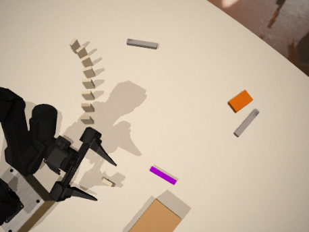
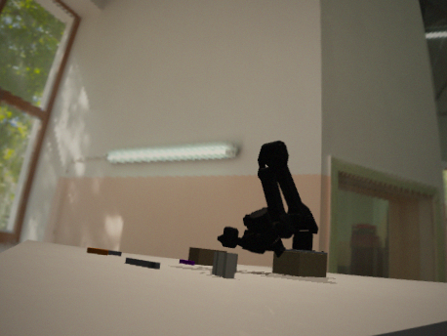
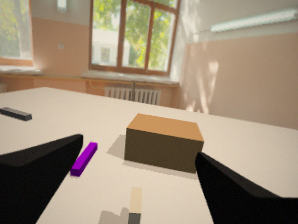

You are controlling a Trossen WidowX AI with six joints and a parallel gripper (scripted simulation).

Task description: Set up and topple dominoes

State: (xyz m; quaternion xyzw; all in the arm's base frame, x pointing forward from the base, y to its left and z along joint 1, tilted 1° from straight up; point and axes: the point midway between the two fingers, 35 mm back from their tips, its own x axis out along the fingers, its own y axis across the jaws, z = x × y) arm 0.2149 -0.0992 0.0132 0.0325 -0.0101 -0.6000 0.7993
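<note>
Right now my gripper tip is 110 mm short of the purple bar, 90 mm above it and 80 mm to the left of it. Also, from my gripper tip: orange block 410 mm ahead, 90 mm to the right, 90 mm below; then box 150 mm to the right, 70 mm below.
</note>
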